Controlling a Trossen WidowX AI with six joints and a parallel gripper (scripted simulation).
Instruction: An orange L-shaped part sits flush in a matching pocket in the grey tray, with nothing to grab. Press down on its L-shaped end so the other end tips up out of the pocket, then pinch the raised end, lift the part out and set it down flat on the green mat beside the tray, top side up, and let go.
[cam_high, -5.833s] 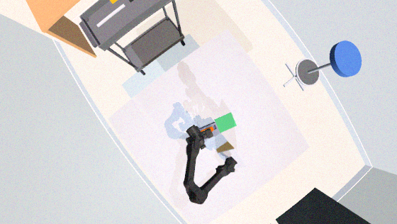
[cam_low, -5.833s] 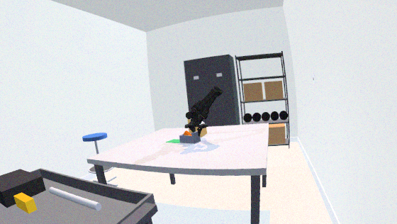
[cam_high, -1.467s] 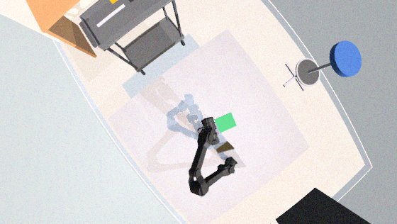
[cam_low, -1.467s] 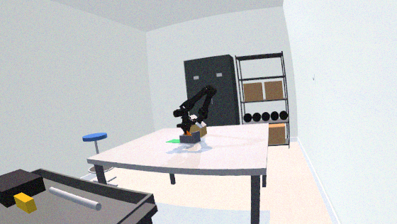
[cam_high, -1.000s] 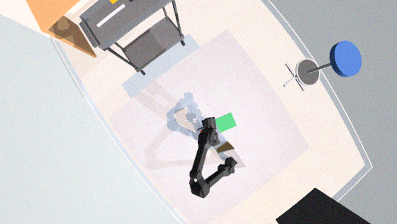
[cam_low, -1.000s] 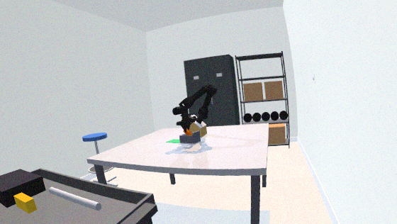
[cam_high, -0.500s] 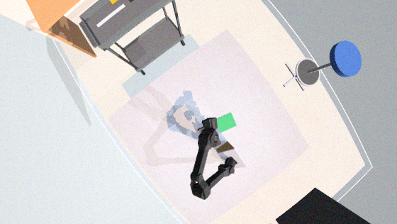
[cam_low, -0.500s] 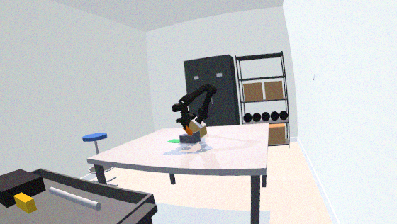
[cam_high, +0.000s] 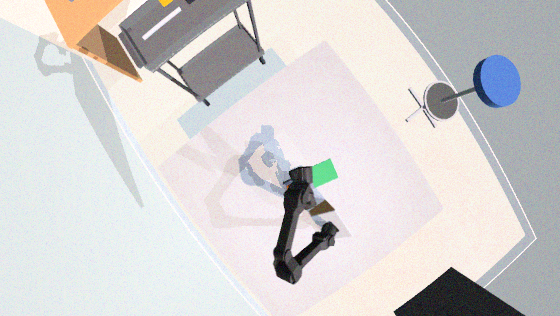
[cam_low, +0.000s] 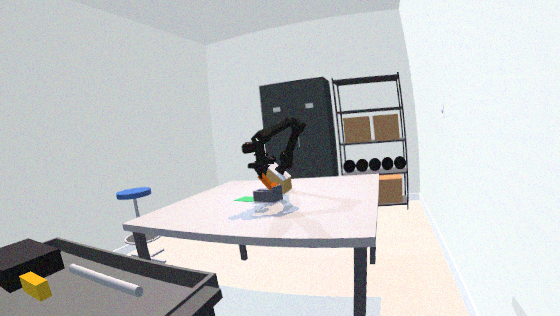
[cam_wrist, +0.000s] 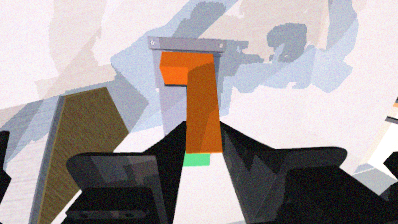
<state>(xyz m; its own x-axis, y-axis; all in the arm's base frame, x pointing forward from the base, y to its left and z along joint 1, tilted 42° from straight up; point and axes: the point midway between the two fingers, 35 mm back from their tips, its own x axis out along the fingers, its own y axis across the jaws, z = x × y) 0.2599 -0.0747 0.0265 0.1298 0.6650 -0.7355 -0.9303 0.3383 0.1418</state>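
Right now my gripper tip is 15 cm above the green mat, 13 cm to the left of it and 6 cm past it. From my gripper tip the other things lie so: orange L-shaped part (3 cm to the left, 3 cm below).
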